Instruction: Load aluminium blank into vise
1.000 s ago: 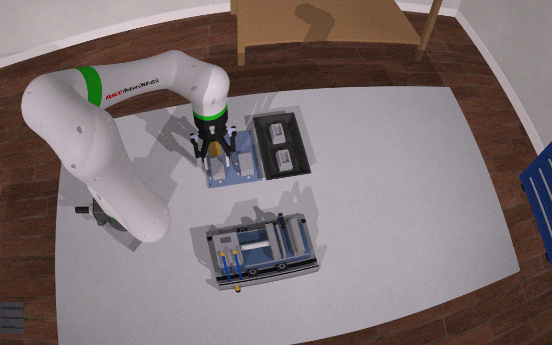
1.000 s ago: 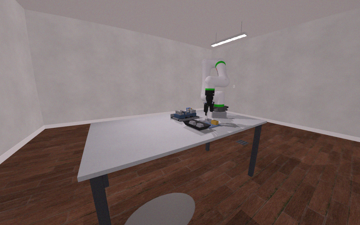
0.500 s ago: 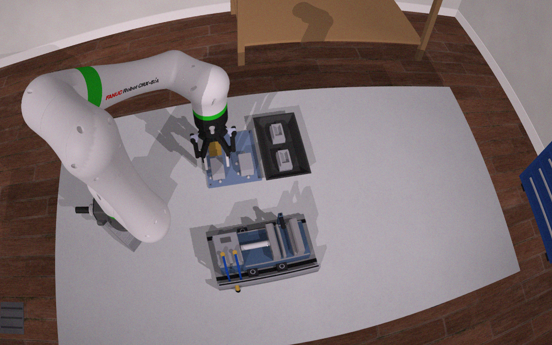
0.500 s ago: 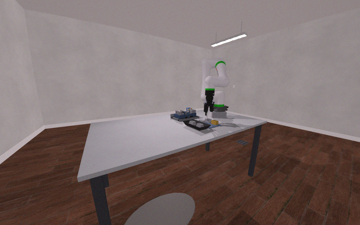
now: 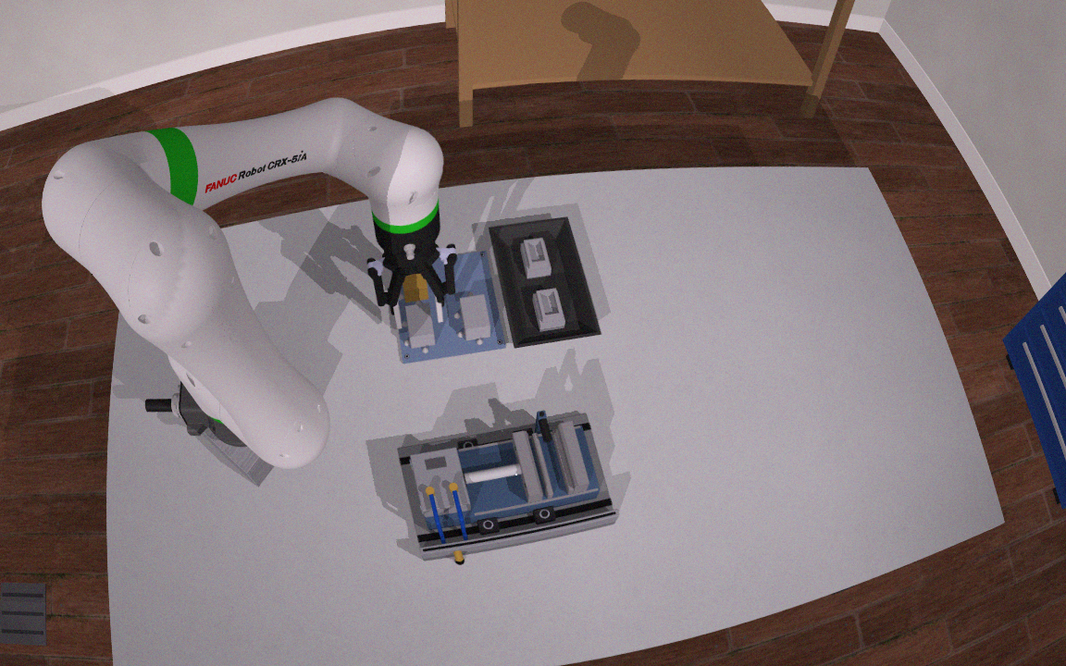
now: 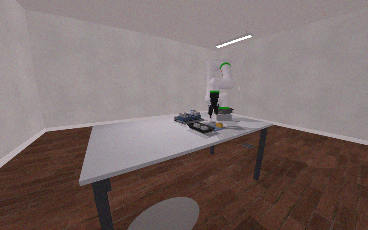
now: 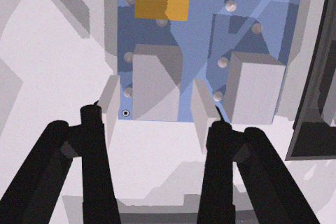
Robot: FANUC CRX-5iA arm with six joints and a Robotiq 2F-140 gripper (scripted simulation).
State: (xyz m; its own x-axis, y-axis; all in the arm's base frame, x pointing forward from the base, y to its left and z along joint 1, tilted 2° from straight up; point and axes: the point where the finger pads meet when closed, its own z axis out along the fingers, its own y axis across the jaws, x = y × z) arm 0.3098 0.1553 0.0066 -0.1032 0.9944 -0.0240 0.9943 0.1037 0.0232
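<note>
The blue infeed plate lies 4 cm ahead of my hand, 5 cm to the left of it and 7 cm below it. The rest, counted from my hand: white piston rod: 10 cm ahead, 28 cm to the right; then dark work stop rod: 18 cm ahead, 22 cm to the right, 1 cm above; then brass blank: 1 cm behind, 9 cm to the left, 5 cm below.
</note>
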